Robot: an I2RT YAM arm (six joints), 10 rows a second.
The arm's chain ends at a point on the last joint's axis. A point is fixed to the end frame.
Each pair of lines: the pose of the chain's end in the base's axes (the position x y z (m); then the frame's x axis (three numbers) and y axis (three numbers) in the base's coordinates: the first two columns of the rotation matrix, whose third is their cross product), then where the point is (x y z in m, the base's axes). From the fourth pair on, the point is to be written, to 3 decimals.
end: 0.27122 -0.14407 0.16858 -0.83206 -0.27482 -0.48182 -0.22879 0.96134 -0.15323
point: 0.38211 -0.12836 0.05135
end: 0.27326 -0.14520 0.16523 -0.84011 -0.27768 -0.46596 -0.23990 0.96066 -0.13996
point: 0.38143 -0.12758 0.04576
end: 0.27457 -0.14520 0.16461 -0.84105 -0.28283 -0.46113 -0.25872 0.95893 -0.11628
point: 0.38084 -0.12310 0.04418
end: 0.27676 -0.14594 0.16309 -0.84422 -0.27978 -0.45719 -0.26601 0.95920 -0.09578
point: 0.382 -0.121 0.042
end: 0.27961 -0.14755 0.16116 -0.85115 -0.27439 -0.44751 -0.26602 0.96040 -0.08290
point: 0.383 -0.122 0.039
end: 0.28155 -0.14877 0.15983 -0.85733 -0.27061 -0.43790 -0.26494 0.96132 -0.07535
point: 0.383 -0.122 0.036
